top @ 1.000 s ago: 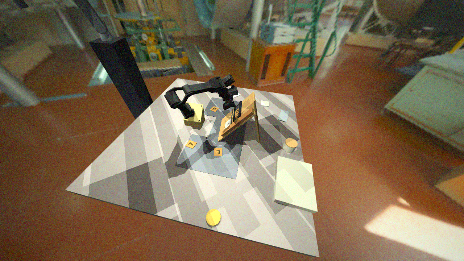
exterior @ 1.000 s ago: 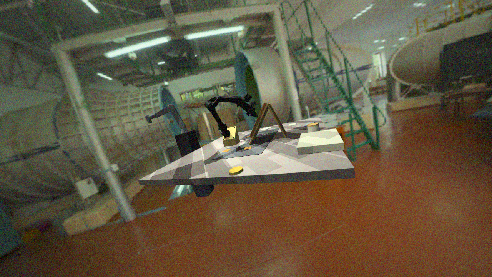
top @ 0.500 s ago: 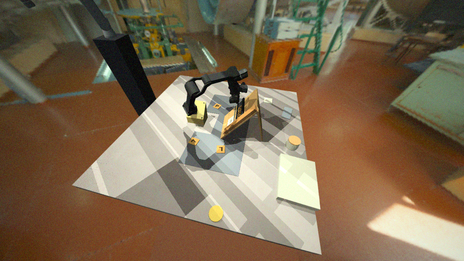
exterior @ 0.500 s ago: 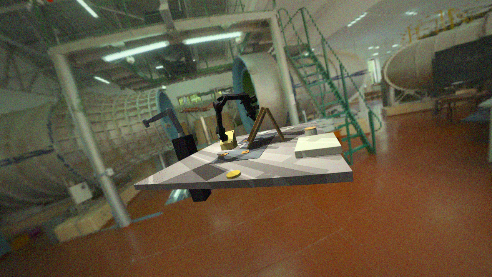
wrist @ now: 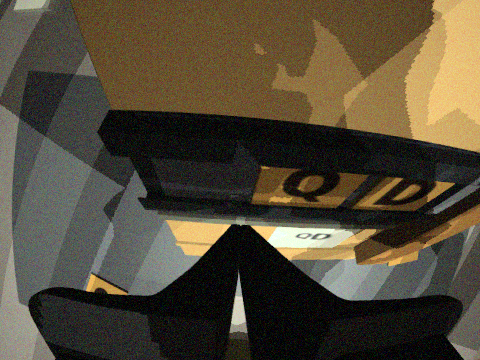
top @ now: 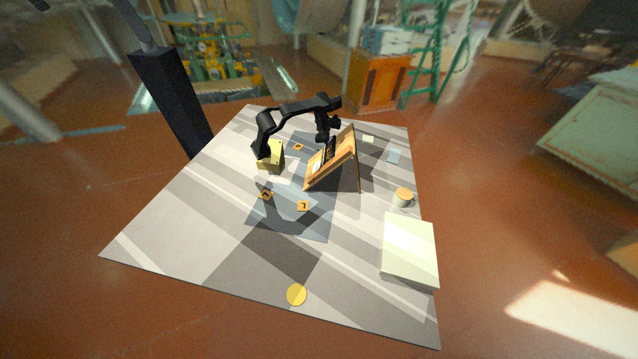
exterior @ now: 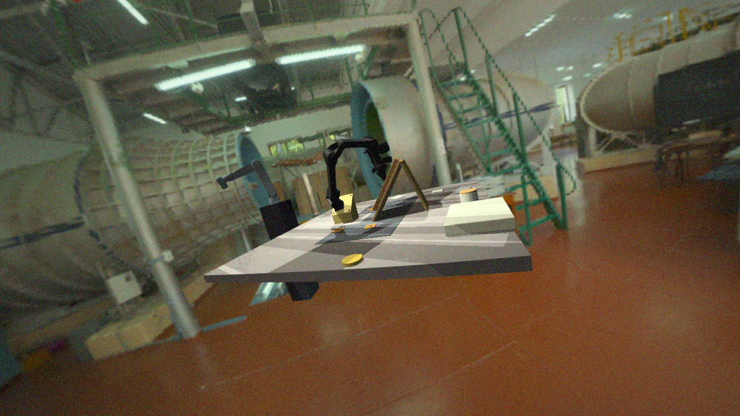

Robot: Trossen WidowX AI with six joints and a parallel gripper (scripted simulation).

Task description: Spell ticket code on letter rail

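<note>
Right now my gripper tip is 100 mm above the white ticket, 80 mm to the left of it and 40 mm past it. Also, from my gripper tip: mat (180 mm below, 130 mm behind, 40 mm to the right); cream block (450 mm to the right, 380 mm ahead, 170 mm below); yellow disc (650 mm to the right, 180 mm below, 70 mm behind).
</note>
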